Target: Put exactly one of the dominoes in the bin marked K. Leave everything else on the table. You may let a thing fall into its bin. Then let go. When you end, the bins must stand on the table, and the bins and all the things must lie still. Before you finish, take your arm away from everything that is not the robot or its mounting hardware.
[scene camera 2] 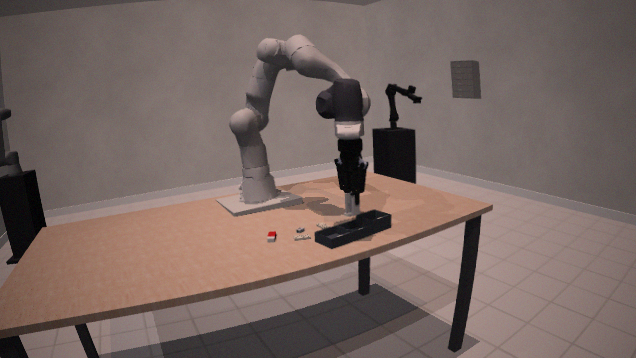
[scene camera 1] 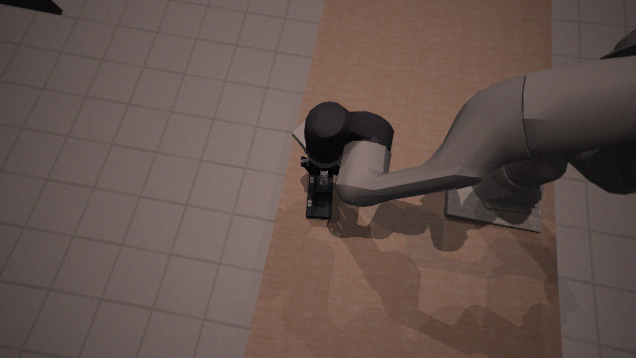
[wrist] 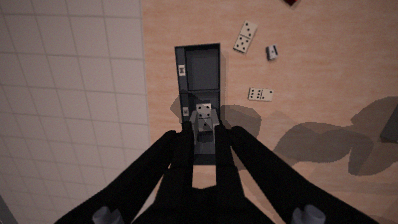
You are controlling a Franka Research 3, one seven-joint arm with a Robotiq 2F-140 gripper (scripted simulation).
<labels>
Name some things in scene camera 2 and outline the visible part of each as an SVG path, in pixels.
My gripper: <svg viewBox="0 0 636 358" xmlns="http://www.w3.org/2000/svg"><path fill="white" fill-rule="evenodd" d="M361 138L356 140L338 139L340 157L334 159L340 190L343 190L345 193L345 213L352 211L352 216L360 214L359 193L363 193L365 190L366 172L369 165L368 162L362 160L361 151L363 150Z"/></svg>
A bin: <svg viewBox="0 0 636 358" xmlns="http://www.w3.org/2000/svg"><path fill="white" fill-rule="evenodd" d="M391 214L378 210L361 213L359 216L356 215L355 220L316 231L316 242L334 249L391 228Z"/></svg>
</labels>
